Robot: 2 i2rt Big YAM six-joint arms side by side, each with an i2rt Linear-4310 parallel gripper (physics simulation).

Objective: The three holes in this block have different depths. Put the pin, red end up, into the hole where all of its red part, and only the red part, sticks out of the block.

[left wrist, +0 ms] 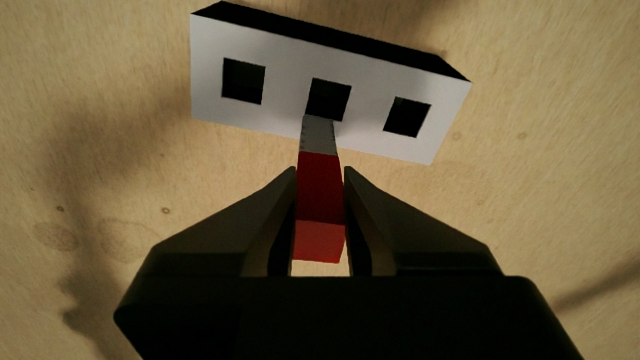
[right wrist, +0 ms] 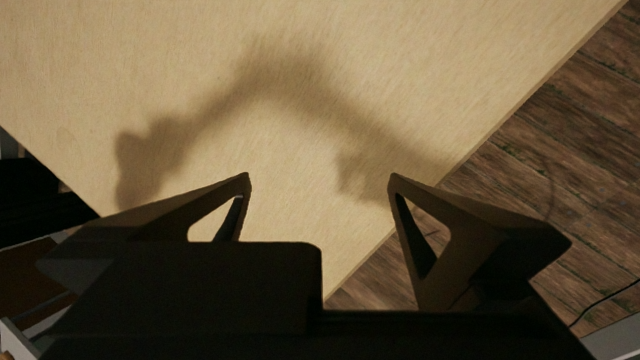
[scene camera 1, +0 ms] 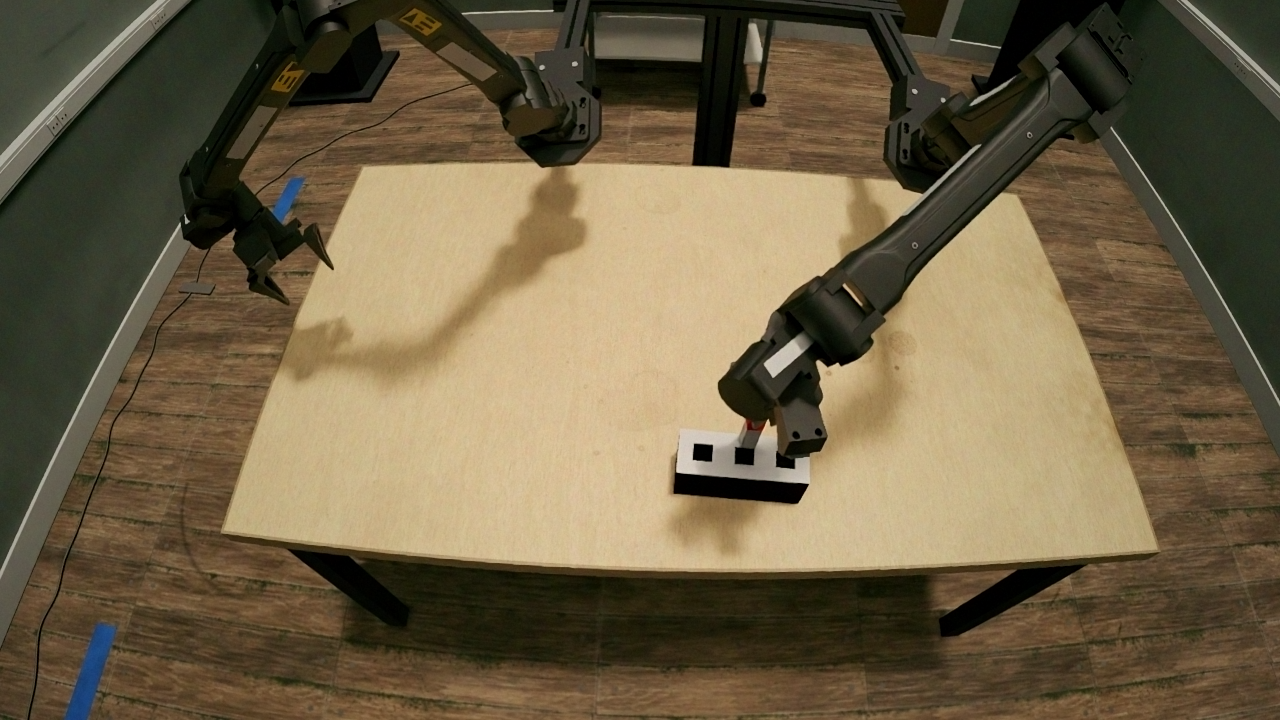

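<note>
The block has a white top with three square holes in a row and black sides; it lies near the table's front edge. The pin has a red upper part and a grey lower part. My left gripper is shut on the pin's red part, red end up. In the left wrist view the pin's grey end overlaps the near edge of the middle hole; whether it is above or inside the hole I cannot tell. My right gripper is open and empty at the table's left edge, far from the block.
The wooden table carries the block. In scene camera 1, my left arm reaches in from the upper right and partly covers the block's right end. A black frame stands behind the table.
</note>
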